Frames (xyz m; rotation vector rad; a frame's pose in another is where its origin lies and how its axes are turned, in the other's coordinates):
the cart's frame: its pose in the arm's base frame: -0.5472 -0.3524 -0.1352 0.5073 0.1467 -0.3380
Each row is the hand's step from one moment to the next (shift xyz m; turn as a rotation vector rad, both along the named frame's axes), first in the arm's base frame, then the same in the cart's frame.
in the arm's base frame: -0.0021 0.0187 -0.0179 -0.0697 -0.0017 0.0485
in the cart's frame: -0.0033 0.0065 -0.0249 -0.0753 -0.0041 0.0390
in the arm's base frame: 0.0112 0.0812 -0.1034 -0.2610 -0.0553 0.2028
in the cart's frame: 0.0105 0.0239 -0.1293 -0.2730 -0.0459 0.1888
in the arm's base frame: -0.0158 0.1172 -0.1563 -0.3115 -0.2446 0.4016
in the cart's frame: -0.0132 0.0201 -0.1945 -0.3109 -0.1294 0.4525
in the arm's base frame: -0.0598 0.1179 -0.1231 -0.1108 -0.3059 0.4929
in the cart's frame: -0.0618 0.0202 -0.1685 -0.1263 -0.0678 0.5729
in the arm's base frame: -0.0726 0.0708 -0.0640 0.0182 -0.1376 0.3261
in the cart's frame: -0.0736 0.0036 -0.0946 -0.0162 0.0405 0.3517
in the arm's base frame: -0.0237 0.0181 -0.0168 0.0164 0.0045 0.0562
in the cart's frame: -0.0235 -0.0011 -0.0248 0.0017 0.0348 0.0473
